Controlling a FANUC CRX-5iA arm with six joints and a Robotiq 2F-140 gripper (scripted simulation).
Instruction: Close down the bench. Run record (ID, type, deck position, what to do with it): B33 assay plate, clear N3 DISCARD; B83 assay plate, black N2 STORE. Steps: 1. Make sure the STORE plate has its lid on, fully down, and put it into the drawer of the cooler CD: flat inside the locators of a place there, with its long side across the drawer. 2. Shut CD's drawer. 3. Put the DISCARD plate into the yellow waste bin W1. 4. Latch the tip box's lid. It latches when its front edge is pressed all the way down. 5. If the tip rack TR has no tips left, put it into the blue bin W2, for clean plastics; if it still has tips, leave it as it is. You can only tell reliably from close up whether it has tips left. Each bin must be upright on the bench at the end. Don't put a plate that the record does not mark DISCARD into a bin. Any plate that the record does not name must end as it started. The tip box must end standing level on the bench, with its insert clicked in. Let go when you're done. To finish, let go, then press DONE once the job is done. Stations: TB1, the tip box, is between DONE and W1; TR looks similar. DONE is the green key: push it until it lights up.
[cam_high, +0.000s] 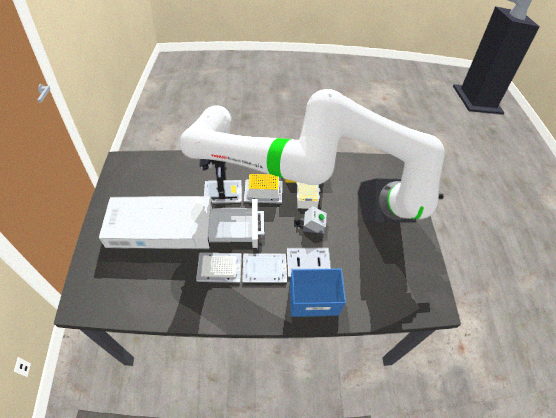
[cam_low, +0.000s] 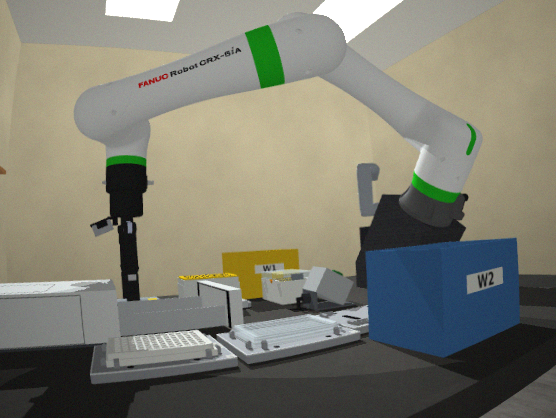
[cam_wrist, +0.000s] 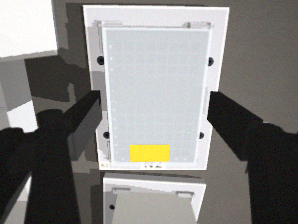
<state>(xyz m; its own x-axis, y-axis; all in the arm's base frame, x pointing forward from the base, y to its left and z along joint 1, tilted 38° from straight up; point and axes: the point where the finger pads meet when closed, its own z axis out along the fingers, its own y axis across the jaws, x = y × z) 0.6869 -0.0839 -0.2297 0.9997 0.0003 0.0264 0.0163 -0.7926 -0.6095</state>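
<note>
Right now the translucent plate lid is 2 cm below my hand. Round my hand: white deck nest (4 cm below); then tip rack TR (19 cm behind, 1 cm above); then black assay plate (3 cm below).
</note>
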